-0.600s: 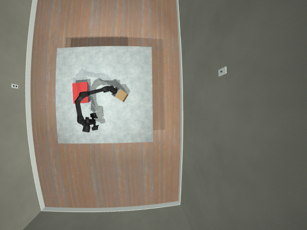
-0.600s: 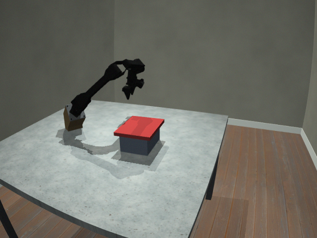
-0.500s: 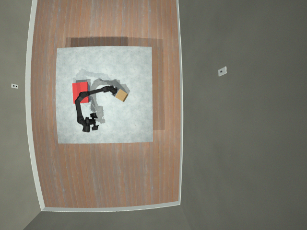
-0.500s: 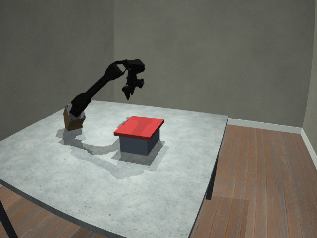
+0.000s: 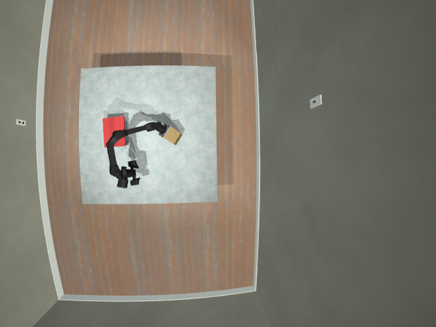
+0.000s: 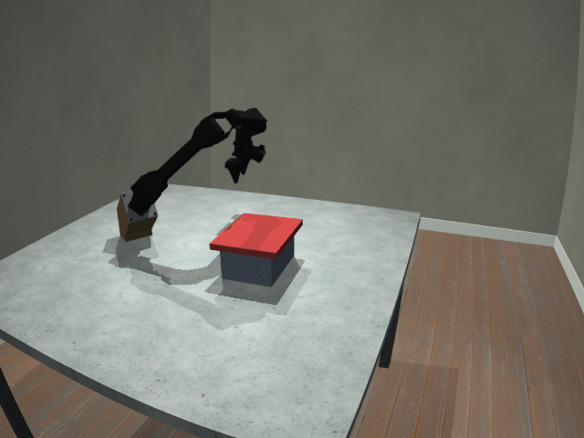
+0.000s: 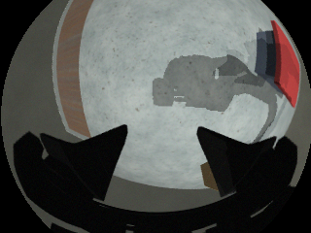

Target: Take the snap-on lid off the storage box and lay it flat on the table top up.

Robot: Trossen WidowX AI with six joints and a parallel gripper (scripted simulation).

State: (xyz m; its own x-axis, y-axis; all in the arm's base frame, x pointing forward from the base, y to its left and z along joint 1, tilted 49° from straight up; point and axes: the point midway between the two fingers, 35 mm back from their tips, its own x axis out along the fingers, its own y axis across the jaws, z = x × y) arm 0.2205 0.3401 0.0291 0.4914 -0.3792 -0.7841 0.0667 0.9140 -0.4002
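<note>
Right now the red lid is 400 mm to the right of my hand, 110 mm ahead of it and 80 mm below it. The rest, counted from my hand: storage box (400 mm to the right, 130 mm below, 110 mm ahead).
</note>
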